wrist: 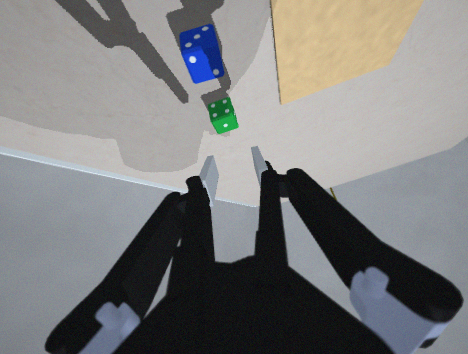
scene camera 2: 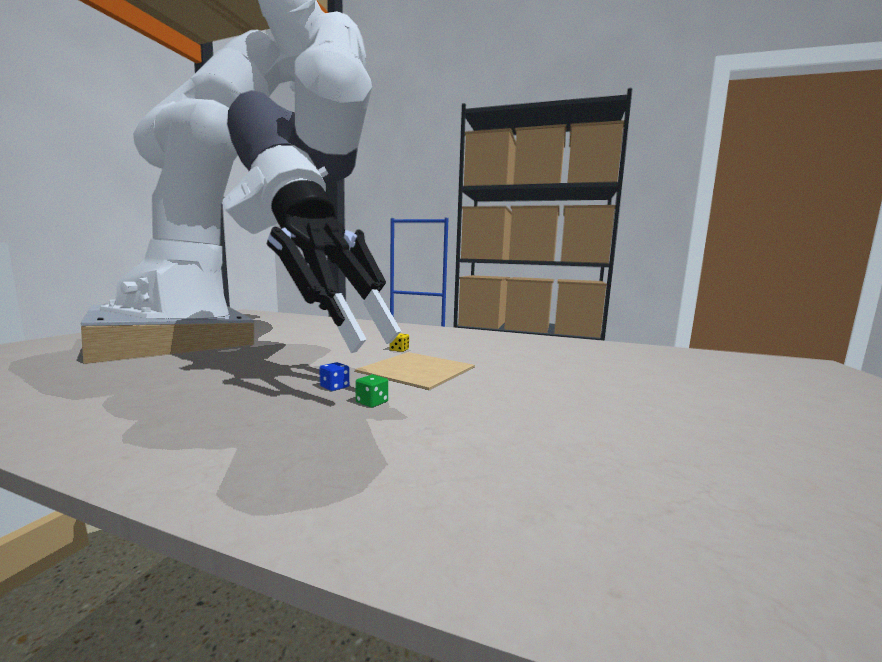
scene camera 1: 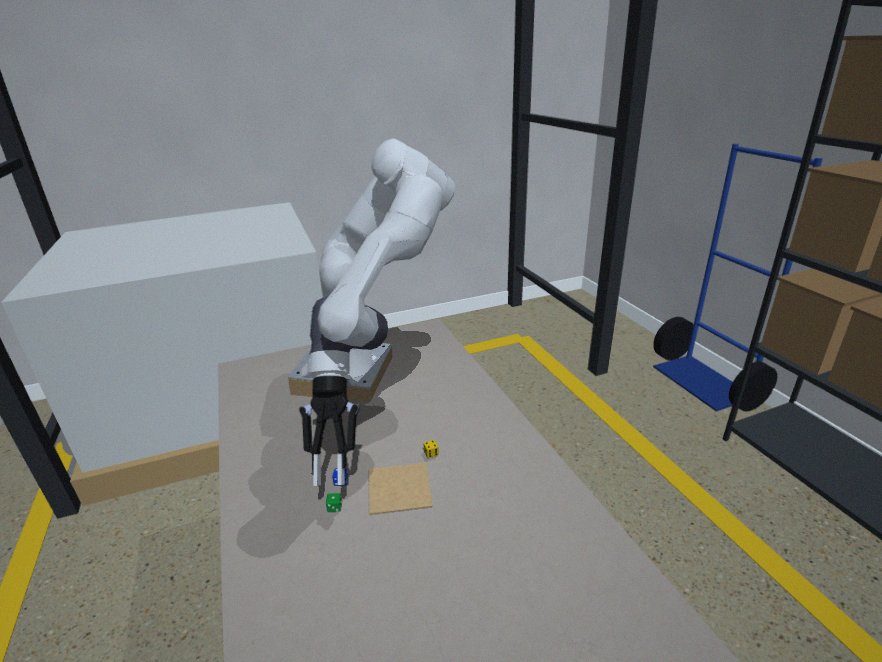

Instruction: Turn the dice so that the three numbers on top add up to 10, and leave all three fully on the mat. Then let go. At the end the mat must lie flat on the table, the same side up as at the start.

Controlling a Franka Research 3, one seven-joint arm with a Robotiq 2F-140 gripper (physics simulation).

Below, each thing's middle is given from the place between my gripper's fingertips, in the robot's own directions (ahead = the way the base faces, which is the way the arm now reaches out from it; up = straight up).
The green die [scene camera 2: 372,390] is 60 mm below my hand and 10 mm behind it. The rest, counted from my hand: blue die [scene camera 2: 333,376]: 80 mm behind, 60 mm below, 40 mm to the left; tan mat [scene camera 1: 406,487]: 160 mm to the left, 80 mm below, 10 mm ahead.
